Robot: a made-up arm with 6 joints.
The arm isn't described. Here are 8 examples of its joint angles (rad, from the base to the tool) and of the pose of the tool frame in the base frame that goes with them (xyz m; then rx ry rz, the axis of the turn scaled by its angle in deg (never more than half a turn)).
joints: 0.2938 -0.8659 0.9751 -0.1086 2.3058 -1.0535
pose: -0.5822 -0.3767 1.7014 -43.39 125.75 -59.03
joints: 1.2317 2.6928 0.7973 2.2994 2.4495 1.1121
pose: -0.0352 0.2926 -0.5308 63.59 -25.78 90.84
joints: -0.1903 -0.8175 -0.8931 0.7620 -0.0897 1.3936
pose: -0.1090 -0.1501 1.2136 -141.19 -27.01 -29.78
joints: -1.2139 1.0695 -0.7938 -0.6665 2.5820 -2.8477
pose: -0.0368 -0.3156 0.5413 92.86 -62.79 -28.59
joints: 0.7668 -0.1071 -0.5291 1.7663 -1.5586 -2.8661
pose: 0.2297 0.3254 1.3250 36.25 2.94 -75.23
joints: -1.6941 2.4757 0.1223 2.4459 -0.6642 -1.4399
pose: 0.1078 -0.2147 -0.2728 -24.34 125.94 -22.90
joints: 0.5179 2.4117 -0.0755 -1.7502 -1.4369 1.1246
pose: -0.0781 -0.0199 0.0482 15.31 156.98 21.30
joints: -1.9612 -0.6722 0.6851 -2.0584 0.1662 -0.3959
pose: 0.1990 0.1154 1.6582 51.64 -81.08 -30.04
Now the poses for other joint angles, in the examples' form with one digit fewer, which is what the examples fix.
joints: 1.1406 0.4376 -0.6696 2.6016 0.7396 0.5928
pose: 0.102 0.616 0.947 32.0 124.8 -108.9
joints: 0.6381 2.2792 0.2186 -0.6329 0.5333 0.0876
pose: 0.165 -0.030 -0.107 -67.4 76.4 -29.1
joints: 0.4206 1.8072 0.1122 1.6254 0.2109 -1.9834
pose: 0.723 0.280 0.035 -49.3 99.0 -6.8
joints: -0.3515 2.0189 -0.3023 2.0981 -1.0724 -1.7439
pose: 0.414 -0.046 -0.046 -107.5 94.4 -30.6
